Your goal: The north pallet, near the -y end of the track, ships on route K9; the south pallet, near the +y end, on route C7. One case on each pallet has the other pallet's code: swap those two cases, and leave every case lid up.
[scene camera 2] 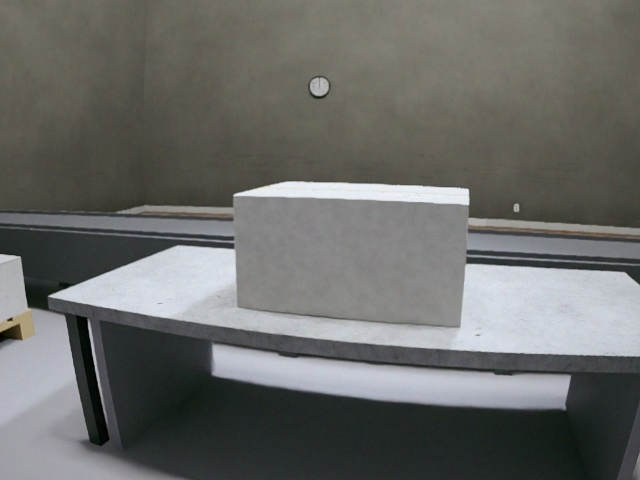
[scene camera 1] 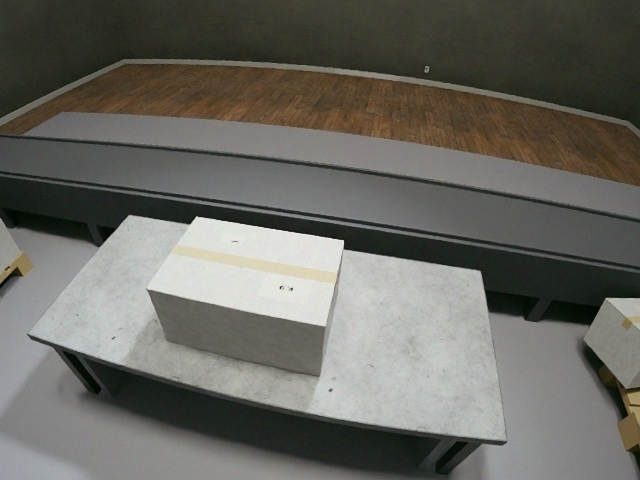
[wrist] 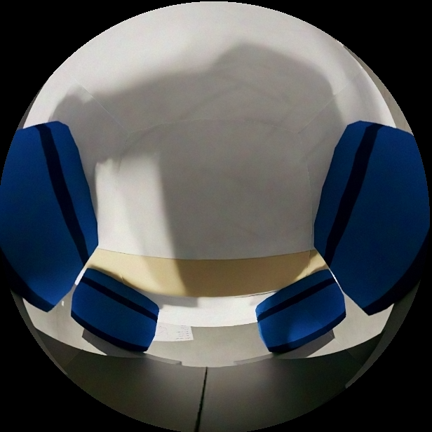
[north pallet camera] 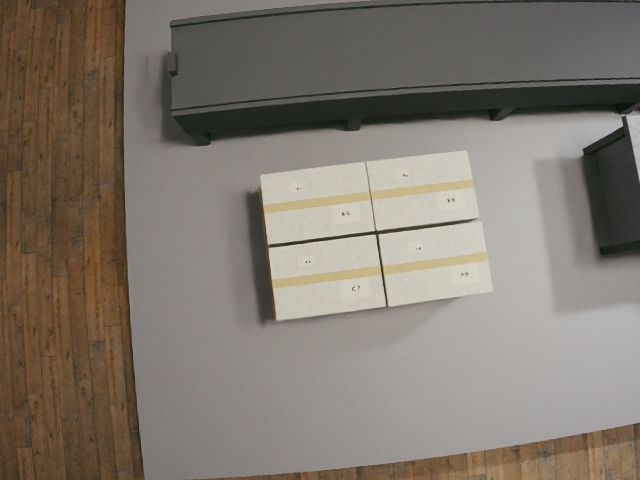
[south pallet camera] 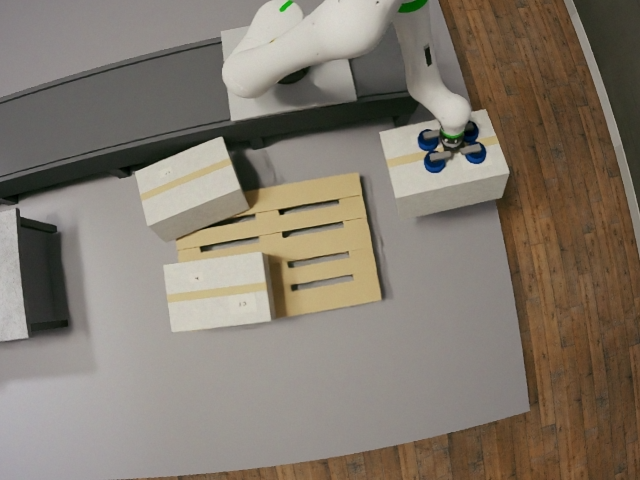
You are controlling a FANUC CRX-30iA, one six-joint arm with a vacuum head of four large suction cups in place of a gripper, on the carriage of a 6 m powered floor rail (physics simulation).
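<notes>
In the south pallet camera view, my vacuum gripper is shut on a white taped case, held lid up to the right of the south pallet. Its code is unreadable under the cups. A second case sits skewed over the pallet's back-left corner. A third case lies lid up at front left, its code too small to read surely. The north pallet holds a C7 case, a K9 case and two other lid-up cases. A K9 case stands lid up on the table.
The grey table stands between the pallets. The dark rail runs behind them. The white arm reaches from its carriage over the far right of the south pallet area.
</notes>
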